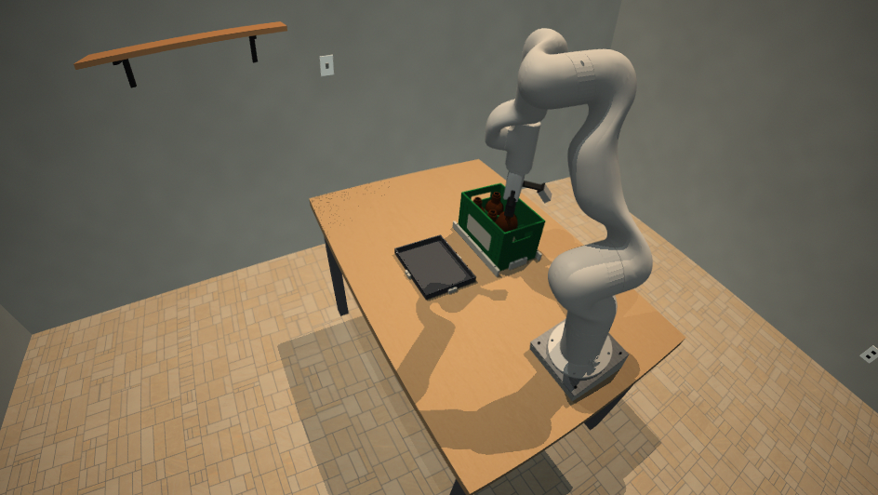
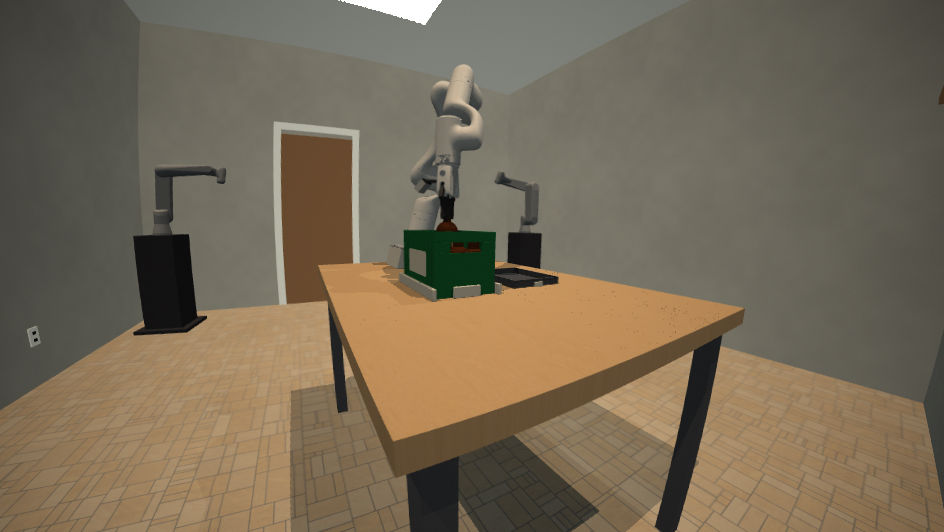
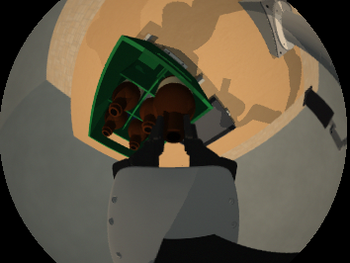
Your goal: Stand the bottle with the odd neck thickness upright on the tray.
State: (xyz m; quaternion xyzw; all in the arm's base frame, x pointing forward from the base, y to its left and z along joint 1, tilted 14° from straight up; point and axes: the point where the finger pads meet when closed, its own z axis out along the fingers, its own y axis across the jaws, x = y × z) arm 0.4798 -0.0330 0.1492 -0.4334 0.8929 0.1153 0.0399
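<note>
Right now the brown bottle is 7 cm below my hand. From my hand the other things lie so: black tray (24 cm to the left, 22 cm below, 4 cm ahead); green crate (15 cm below, 9 cm ahead, 3 cm to the right).
</note>
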